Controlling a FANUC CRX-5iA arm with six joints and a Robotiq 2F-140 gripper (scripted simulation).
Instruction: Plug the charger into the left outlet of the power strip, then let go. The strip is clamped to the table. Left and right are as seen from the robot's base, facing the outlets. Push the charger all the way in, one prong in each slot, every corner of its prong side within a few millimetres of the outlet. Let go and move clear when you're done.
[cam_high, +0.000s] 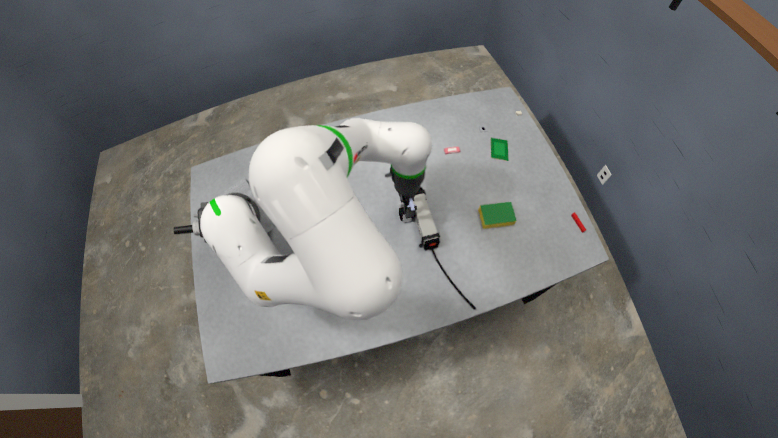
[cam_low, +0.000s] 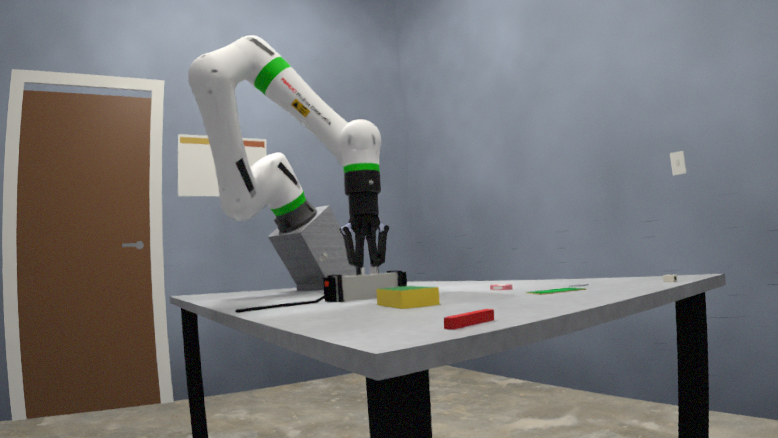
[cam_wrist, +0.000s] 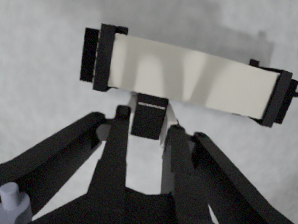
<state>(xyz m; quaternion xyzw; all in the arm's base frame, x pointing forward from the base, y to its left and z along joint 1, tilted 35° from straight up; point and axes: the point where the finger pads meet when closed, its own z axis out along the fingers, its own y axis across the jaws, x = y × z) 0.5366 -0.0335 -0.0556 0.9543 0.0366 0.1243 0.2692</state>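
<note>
Now: the black charger 1 cm ahead of my hand and 1 cm below it. The rest, counted from my hand: flat green tile (43 cm ahead, 19 cm to the left, 4 cm below); green-and-yellow block (31 cm ahead, 8 cm to the right, 2 cm below); pink piece (24 cm ahead, 22 cm to the left, 4 cm below).
</note>
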